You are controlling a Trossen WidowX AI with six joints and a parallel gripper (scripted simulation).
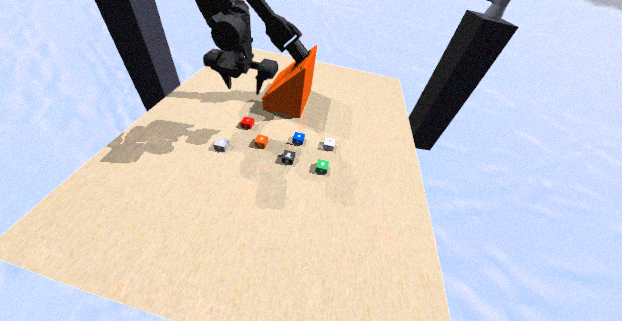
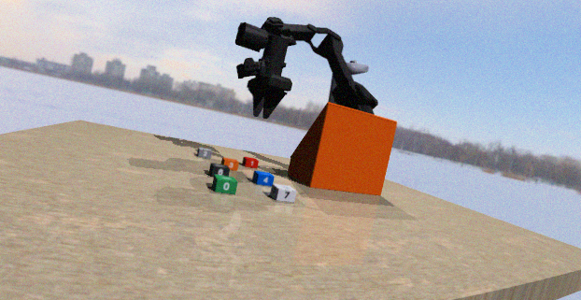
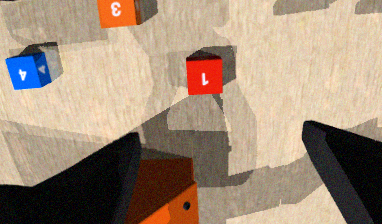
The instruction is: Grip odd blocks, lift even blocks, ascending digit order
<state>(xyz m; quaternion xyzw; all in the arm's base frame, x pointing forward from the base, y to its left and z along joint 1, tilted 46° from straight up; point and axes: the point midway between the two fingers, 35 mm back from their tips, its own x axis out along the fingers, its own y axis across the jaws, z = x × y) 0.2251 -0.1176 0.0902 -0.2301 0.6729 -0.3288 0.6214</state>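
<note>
My gripper tip is now 14 cm short of the green block, 25 cm to the right of it and 11 cm above it. Round my gripper tip: red block (11 cm below); orange block (8 cm ahead, 7 cm to the left, 11 cm below); grey block (11 cm ahead, 4 cm to the right, 11 cm below).
</note>
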